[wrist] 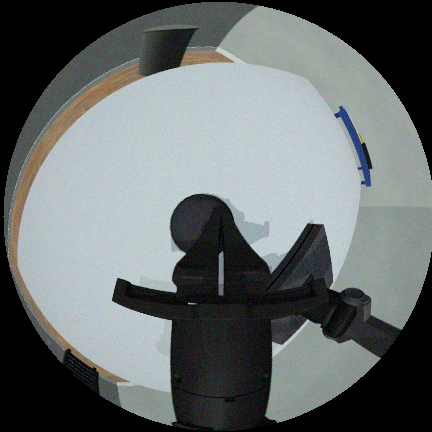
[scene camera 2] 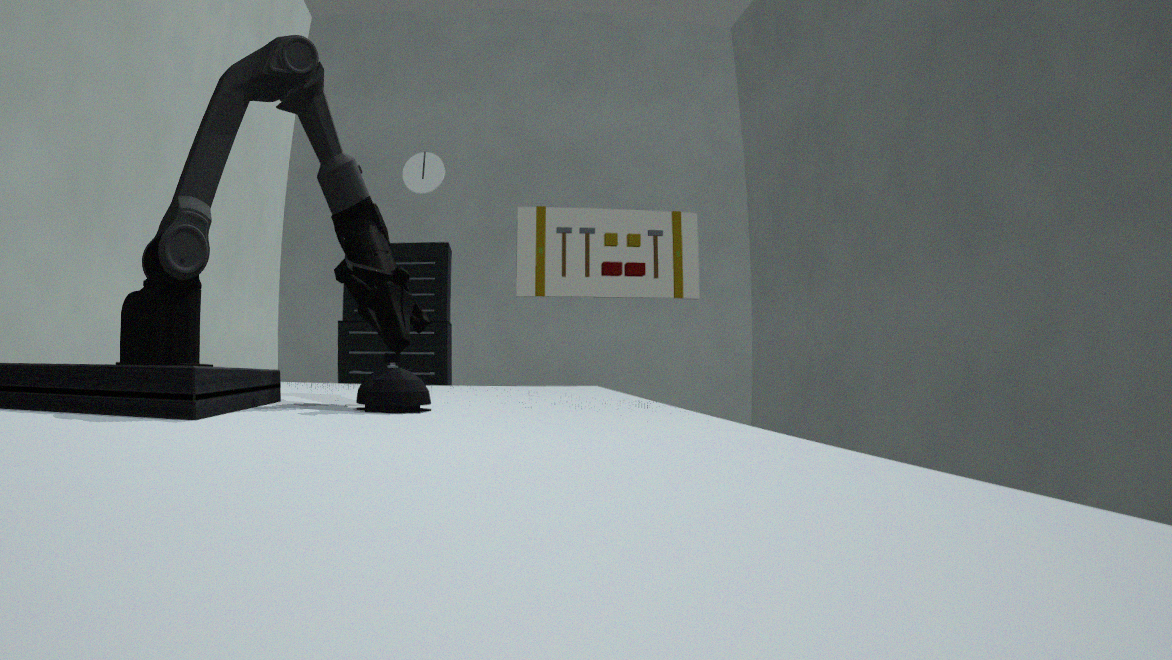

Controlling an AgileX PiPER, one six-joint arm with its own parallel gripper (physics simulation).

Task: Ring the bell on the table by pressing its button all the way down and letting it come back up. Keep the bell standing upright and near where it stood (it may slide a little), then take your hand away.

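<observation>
A dark, dome-shaped bell [scene camera 2: 393, 391] [wrist: 194, 220] stands upright on the white table [scene camera 2: 574, 508] [wrist: 150, 150]. Its small button [scene camera 2: 392, 359] shows at the top of the dome in the scene view; in the wrist view the fingers hide it. My gripper [scene camera 2: 397, 349] [wrist: 220, 215] is shut, its fingertips together with nothing between them. It points down over the bell, with the tips right at the top of the button. Whether they touch it and how far the button is down is too small to tell.
The arm's dark base block [scene camera 2: 237, 395] [wrist: 305, 260] lies to the left of the bell in the scene view. A dark drawer cabinet [scene camera 2: 434, 286] stands behind the table. A grey bin-like cylinder [wrist: 162, 52] shows beyond the table's edge in the wrist view.
</observation>
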